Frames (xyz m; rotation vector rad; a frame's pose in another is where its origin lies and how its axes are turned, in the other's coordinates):
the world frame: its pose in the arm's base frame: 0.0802 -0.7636 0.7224 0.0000 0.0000 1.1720
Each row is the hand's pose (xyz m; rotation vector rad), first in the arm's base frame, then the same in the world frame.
Working: the arm's base frame: its pose in the world frame: 0.6725 0.3704 -0.7224 0.0000 0.0000 -1.1720

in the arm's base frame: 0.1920 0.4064 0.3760 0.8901 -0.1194 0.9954
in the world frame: 1.1216 0.3513 -0.3464 0.6460 -0.5659 -0.1013
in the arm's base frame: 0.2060 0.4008 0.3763 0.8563 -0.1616 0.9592
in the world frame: 1.1219 0.3362 -0.3461 0.5991 -0.5839 -0.1417
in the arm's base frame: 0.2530 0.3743 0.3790 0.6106 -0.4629 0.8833
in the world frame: 1.1157 0.2826 -0.3434 0.2447 -0.7004 -0.2335
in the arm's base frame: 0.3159 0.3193 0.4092 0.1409 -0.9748 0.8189
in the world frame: 1.0894 0.2033 -0.3132 -0.4101 -0.8656 -0.2609
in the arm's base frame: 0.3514 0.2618 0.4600 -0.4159 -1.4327 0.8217
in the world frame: 1.0502 0.1483 -0.2624 -1.0995 -0.9304 -0.1354
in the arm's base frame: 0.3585 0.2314 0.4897 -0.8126 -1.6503 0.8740
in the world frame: 1.0250 0.1299 -0.2327 -1.5159 -0.8826 0.0322
